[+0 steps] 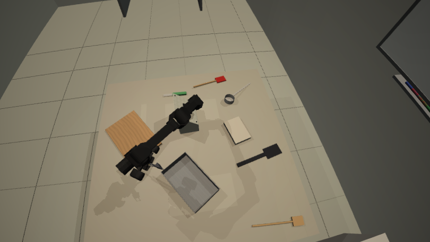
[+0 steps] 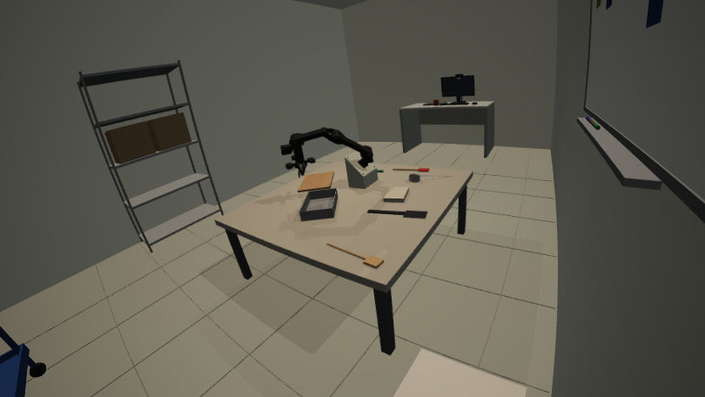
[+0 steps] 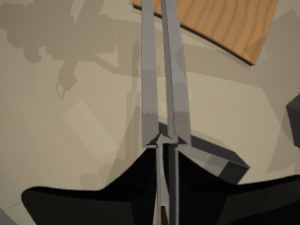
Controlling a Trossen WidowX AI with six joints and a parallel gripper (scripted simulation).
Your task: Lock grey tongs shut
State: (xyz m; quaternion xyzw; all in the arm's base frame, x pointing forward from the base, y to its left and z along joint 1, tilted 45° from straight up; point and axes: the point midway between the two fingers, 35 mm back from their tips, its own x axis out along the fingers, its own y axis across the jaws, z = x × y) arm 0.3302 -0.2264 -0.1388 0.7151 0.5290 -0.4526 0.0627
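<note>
My gripper tip is now 29 cm past the wooden board, 14 cm to the left of it and 15 cm above it. The rest, counted from my gripper tip: roasting tin 10 cm ahead, 19 cm to the left, 13 cm below; block 17 cm behind, 57 cm to the left, 15 cm below; green-handled tool 59 cm behind, 18 cm to the left, 15 cm below.
</note>
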